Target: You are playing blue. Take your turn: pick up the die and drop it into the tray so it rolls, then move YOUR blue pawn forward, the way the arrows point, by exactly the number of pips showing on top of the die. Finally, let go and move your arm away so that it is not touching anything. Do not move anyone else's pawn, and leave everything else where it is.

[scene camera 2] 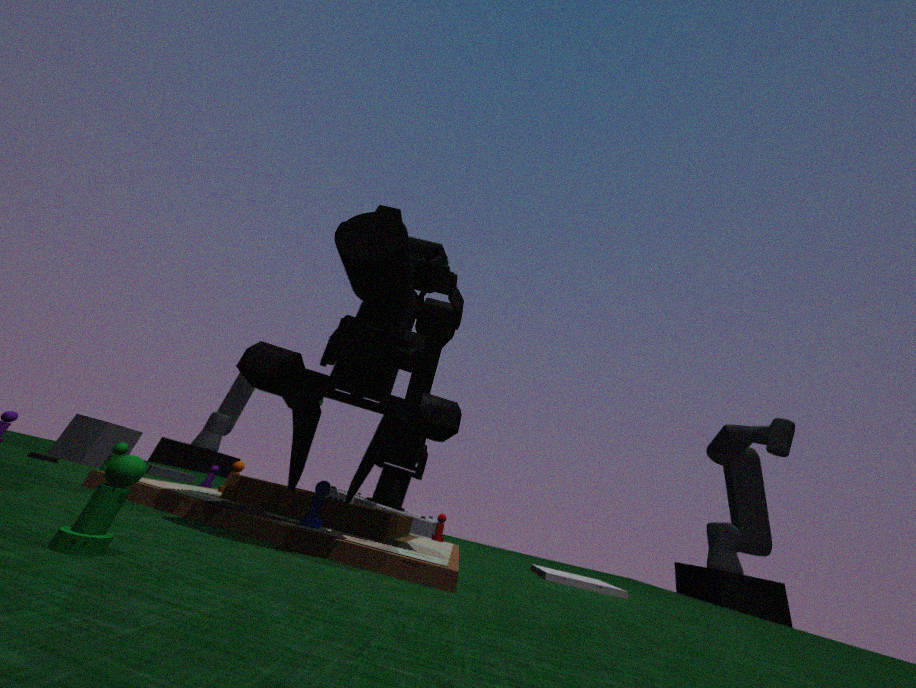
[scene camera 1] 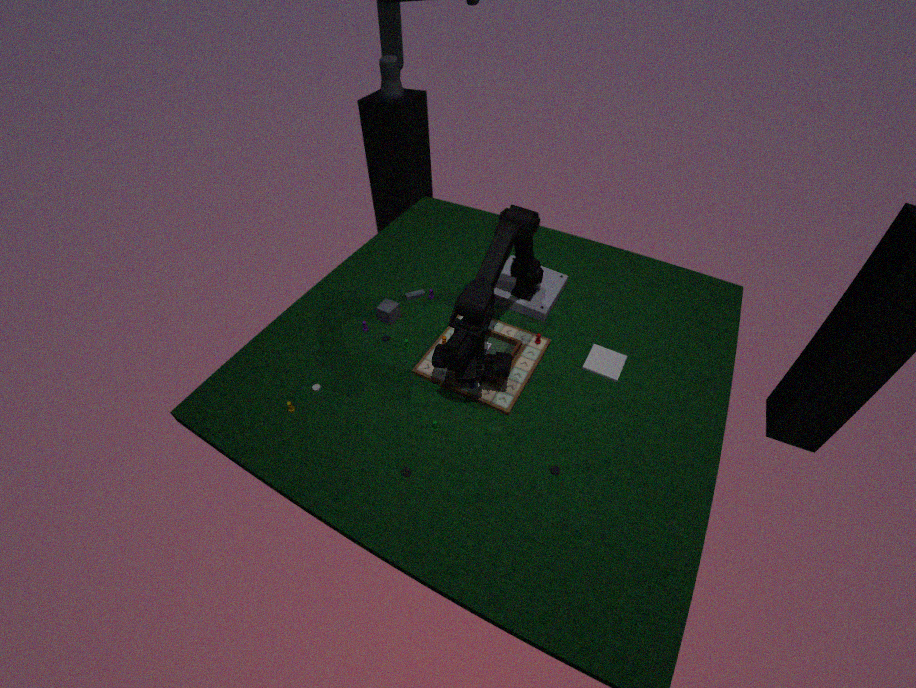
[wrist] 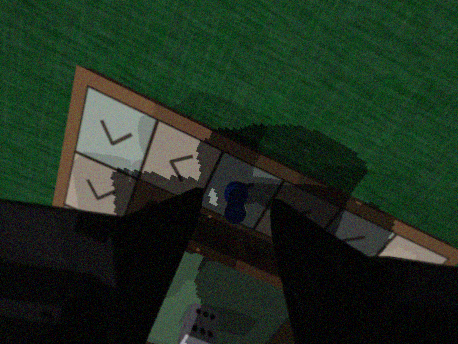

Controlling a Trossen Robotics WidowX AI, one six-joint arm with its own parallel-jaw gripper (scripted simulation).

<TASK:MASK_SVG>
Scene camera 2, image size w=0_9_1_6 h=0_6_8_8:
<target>gripper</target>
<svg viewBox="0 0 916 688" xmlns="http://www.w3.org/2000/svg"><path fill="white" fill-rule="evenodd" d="M372 315L362 315L356 318L346 315L341 318L340 325L331 335L320 363L324 367L327 364L335 365L330 376L305 369L300 353L262 341L246 349L236 366L252 386L259 390L282 396L287 405L293 409L293 443L287 485L289 490L293 491L304 471L309 449L321 415L319 401L322 401L323 397L383 414L351 482L344 501L345 504L350 503L376 464L377 459L394 440L405 441L412 434L432 441L444 442L459 431L462 414L457 402L422 392L416 402L391 395L399 369L411 373L417 372L423 357L426 336L409 330L404 331L394 322Z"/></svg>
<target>green pawn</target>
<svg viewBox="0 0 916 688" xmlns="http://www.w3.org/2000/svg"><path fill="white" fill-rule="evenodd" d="M143 459L134 455L126 455L113 460L107 466L105 478L110 484L101 483L74 525L59 528L55 537L52 538L52 541L47 546L48 549L74 556L93 557L105 554L107 547L115 536L106 530L112 524L113 519L117 516L119 509L131 492L131 489L127 487L137 483L145 475L146 466Z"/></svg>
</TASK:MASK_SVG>
